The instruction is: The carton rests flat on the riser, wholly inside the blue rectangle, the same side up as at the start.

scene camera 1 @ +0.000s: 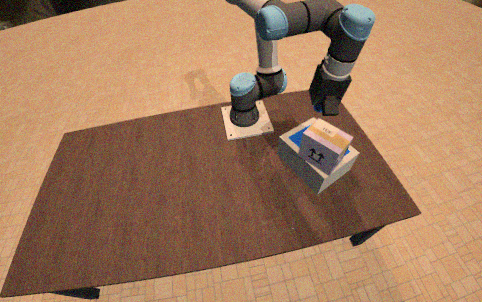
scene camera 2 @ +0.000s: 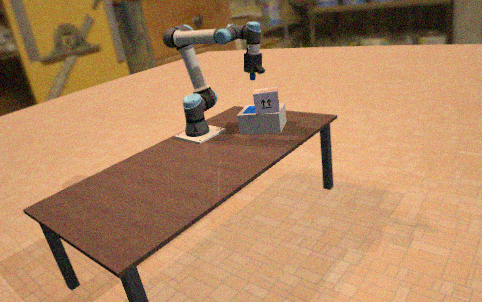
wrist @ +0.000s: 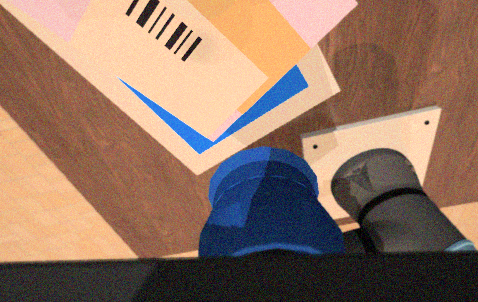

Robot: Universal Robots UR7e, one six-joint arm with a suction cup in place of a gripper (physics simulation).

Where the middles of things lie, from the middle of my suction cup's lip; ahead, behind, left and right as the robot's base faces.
The carton (scene camera 1: 324,146) lies 5 cm ahead of my suction cup, 3 cm to the left of it and 14 cm below it. From my suction cup the other things lie so: grey riser (scene camera 2: 249,123): 1 cm behind, 4 cm to the left, 26 cm below.
